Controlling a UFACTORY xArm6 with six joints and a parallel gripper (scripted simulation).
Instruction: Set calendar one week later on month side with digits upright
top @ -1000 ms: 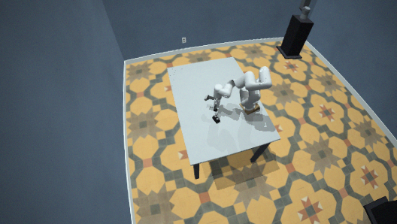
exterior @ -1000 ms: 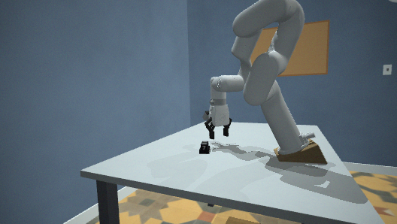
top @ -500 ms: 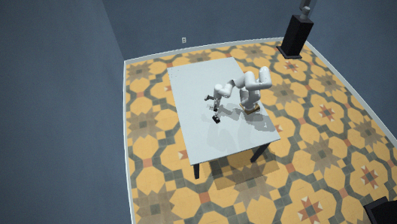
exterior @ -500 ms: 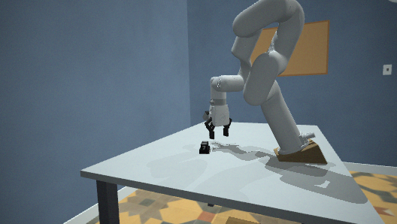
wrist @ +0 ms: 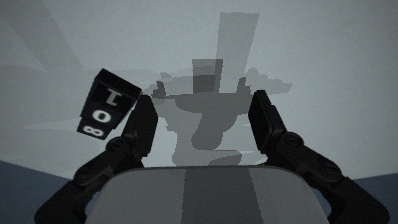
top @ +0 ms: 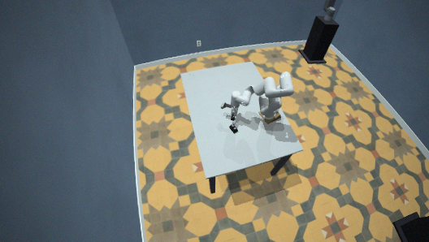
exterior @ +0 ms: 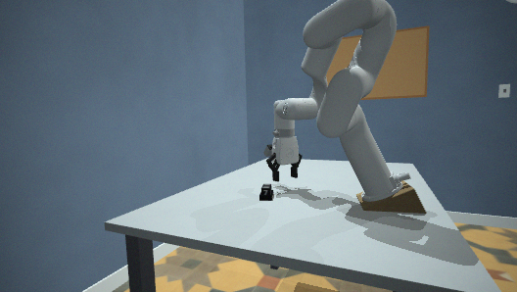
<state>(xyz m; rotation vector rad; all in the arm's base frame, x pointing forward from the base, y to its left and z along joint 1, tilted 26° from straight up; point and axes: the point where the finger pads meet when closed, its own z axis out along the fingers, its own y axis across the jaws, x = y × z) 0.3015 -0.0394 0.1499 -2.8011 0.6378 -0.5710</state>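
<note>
My hand is 2 cm short of the black calendar tray, 11 cm to the right of it and 4 cm above it.
</note>
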